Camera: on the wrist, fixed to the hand. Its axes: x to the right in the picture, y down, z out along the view.
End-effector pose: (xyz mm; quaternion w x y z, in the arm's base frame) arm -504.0 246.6 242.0 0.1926 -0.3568 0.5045 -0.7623
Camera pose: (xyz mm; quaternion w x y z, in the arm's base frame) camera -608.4 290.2 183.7 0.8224 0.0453 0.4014 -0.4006
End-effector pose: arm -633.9 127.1 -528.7 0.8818 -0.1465 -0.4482 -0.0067
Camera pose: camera -521.9 138.1 -588.1 0.5354 -0.2423 -0.3290 0.7392
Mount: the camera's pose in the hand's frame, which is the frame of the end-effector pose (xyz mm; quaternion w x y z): 21.2 41.6 -118.4 0.6501 0.1983 -0.1601 0.7158
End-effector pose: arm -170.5 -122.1 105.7 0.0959 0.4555 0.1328 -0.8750
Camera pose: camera -79.1 -124.6 17.1 0.6196 0.2701 -0.4286 -0.5995
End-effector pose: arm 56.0 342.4 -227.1 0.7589 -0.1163 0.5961 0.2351
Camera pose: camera -61.5 328.8 -274.2 0.4436 0.5392 0.3959 0.5965
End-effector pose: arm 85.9 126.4 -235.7 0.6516 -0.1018 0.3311 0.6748
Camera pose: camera 8.9 77.8 -324.7 0.0138 0.4081 0.3176 0.8558
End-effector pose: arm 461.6 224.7 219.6 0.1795 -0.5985 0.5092 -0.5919
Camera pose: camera 334.9 235.9 224.5 0.7406 -0.0838 0.6133 -0.2615
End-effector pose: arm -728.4 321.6 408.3 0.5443 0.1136 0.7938 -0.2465
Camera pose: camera -813.5 416.2 411.5 0.6349 0.7105 0.2987 0.0538
